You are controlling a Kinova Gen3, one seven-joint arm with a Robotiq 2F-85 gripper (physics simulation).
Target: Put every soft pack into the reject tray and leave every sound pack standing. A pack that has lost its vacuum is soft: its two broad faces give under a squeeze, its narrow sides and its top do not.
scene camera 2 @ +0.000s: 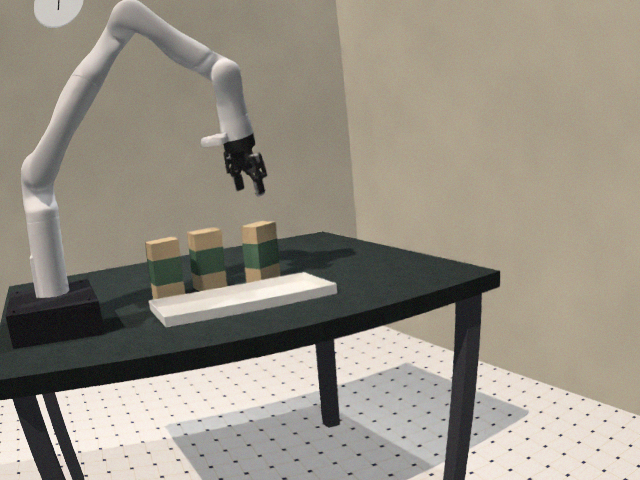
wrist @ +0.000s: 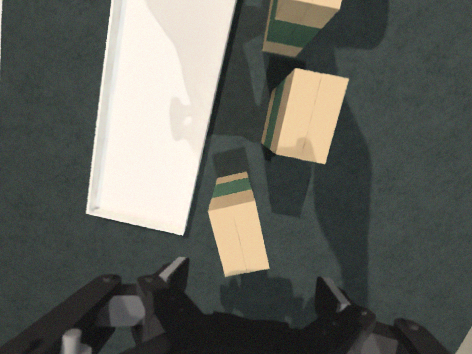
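Seen in the pictures: gripper, fingertip midpoint: [scene camera 2: 250,192] [wrist: 250,281]; arm's base at its link origin: [scene camera 2: 53,292].
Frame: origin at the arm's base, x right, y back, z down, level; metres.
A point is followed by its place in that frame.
Observation:
Three tan packs with green bands stand upright in a loose row behind the white tray. The right pack [scene camera 2: 261,253] @[x -0.094, y -0.555, z -0.003 m] [wrist: 240,240] @[x -0.129, y -0.563, z -0.067 m] stands beside the tray's right part; in the wrist view its top shows just ahead of the fingers. The middle pack [scene camera 2: 207,259] @[x -0.118, y -0.425, z -0.002 m] [wrist: 312,117] @[x -0.142, y -0.427, z -0.068 m] and the left pack [scene camera 2: 165,269] @[x -0.069, y -0.309, z -0.003 m] [wrist: 295,32] @[x -0.105, y -0.345, z -0.006 m], cut off by the wrist view's top edge, stand apart from it. The tray [scene camera 2: 253,304] @[x 0.105, y -0.472, z 0.059 m] [wrist: 135,221] @[x 0.006, y -0.654, z 0.055 m] holds no pack. My gripper [scene camera 2: 249,189] @[x -0.128, y -0.550, z -0.145 m] [wrist: 250,281] @[x -0.128, y -0.550, z -0.145 m] is open and empty, well above the right pack. Softness cannot be seen.
The dark table [scene camera 2: 413,273] @[x 0.037, y -0.885, z 0.073 m] carries the packs, the tray and the arm's black base block [scene camera 2: 54,320] @[x 0.150, y -0.012, z 0.026 m] at the left. The tray lies close along the front of the row. Arm shadows fall on the tray and table.

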